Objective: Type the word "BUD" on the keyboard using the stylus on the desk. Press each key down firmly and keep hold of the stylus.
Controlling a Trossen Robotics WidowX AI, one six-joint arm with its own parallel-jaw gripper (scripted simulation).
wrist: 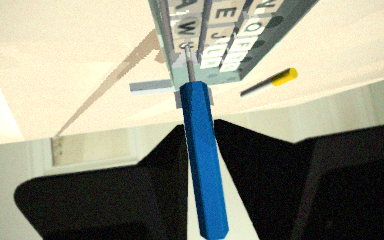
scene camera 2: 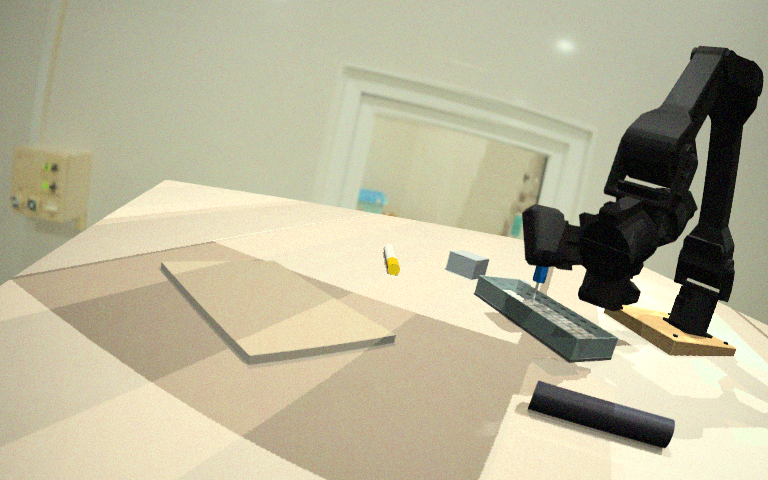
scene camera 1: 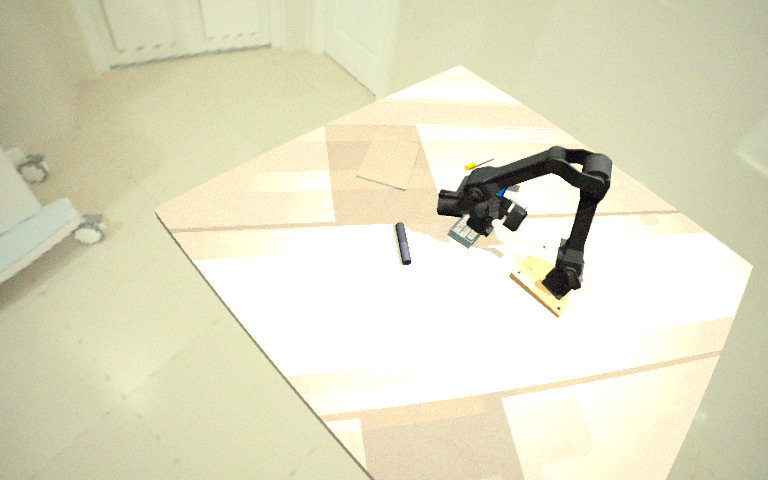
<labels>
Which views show the gripper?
The wrist view, scene camera 2 and scene camera 1: all of them.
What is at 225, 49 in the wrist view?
A grey-green keyboard.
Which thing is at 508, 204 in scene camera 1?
The gripper.
</labels>
